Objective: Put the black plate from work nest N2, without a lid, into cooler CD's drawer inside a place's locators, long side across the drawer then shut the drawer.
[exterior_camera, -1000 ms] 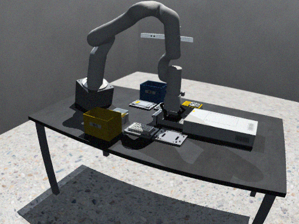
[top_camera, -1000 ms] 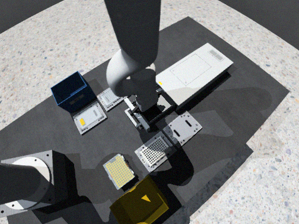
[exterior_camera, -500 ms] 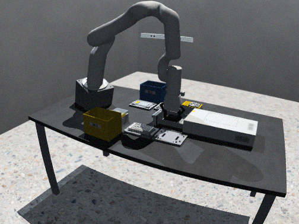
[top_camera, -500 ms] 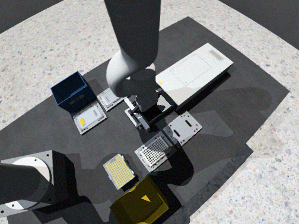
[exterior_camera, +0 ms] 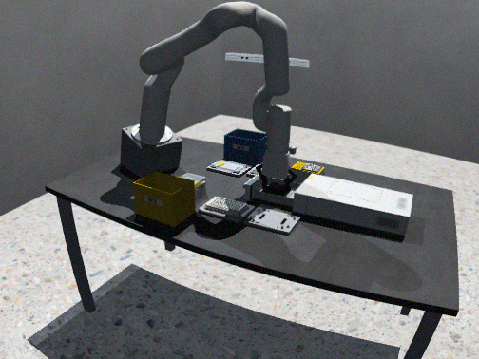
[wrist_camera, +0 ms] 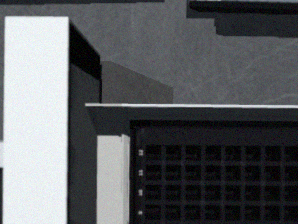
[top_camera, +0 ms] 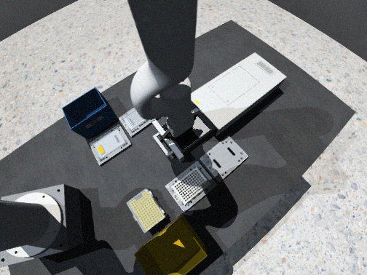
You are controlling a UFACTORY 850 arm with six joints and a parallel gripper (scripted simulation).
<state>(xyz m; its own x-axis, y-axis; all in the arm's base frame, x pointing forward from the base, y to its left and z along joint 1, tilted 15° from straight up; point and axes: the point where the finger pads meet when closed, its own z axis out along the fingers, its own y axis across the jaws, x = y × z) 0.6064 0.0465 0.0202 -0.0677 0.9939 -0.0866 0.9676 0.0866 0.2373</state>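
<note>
My hand is 1 cm above the black plate. From my hand the other things lie so: drawer (3 cm ahead); then yellow-rimmed tip box (18 cm to the left, 5 cm ahead, 2 cm above); then white cooler (18 cm ahead, 1 cm to the left, 1 cm above).
</note>
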